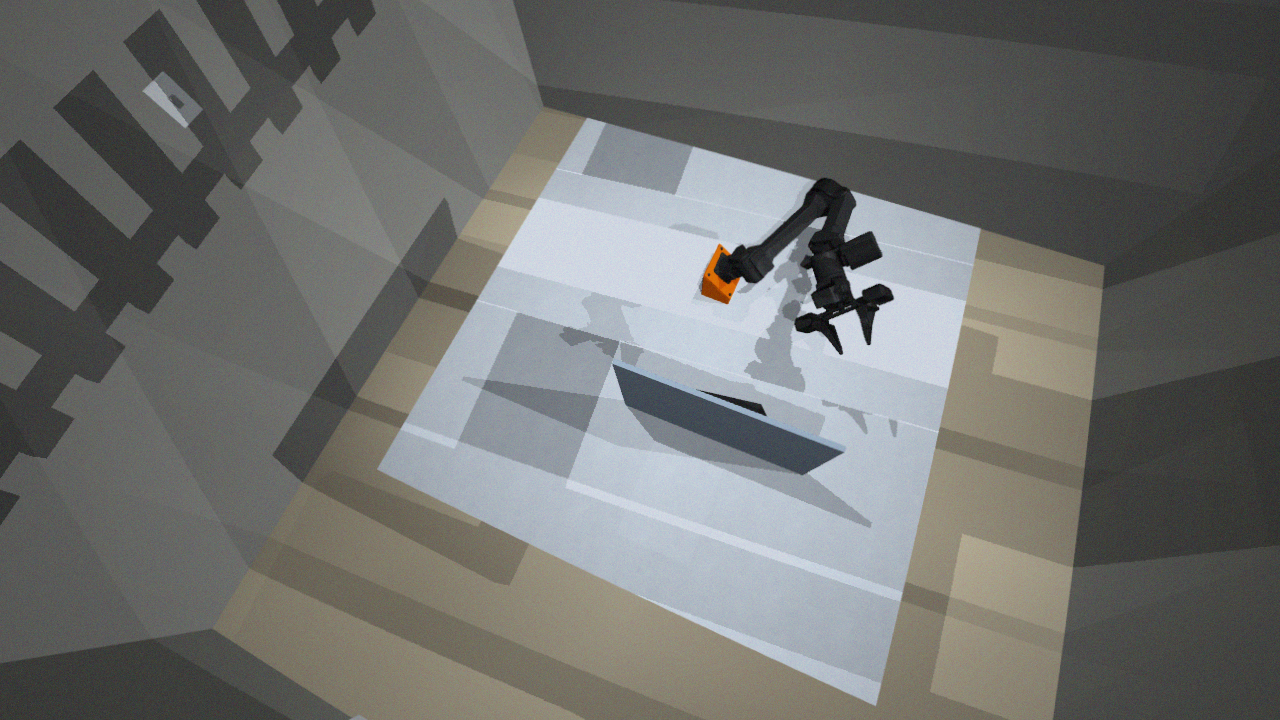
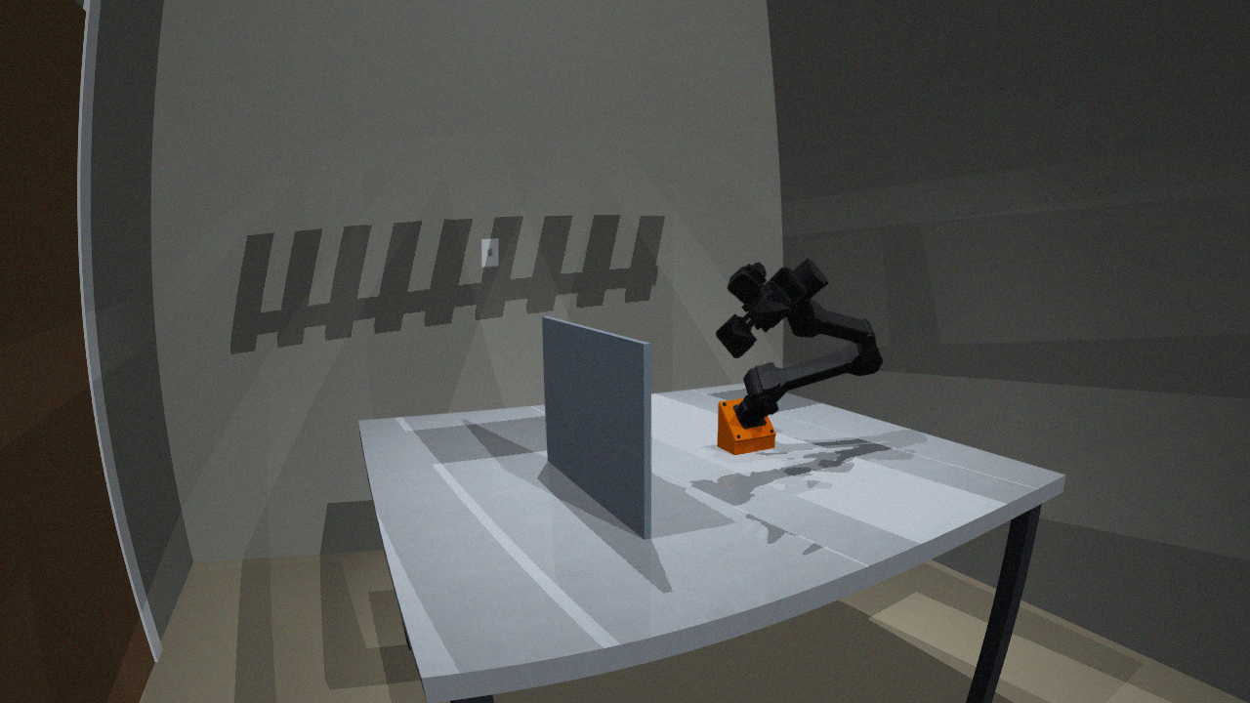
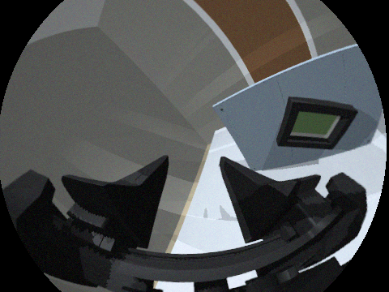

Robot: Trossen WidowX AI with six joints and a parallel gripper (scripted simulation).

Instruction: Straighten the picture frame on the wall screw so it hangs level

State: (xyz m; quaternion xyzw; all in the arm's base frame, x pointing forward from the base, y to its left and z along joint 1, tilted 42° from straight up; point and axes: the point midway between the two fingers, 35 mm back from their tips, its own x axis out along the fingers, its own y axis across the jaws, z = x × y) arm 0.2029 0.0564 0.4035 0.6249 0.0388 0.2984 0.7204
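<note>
My gripper tip is 190 mm to the left of the picture frame, 180 mm short of it and 160 mm above it. Round my gripper tip: grey wall panel (200 mm to the right, 190 mm ahead, 170 mm below).
</note>
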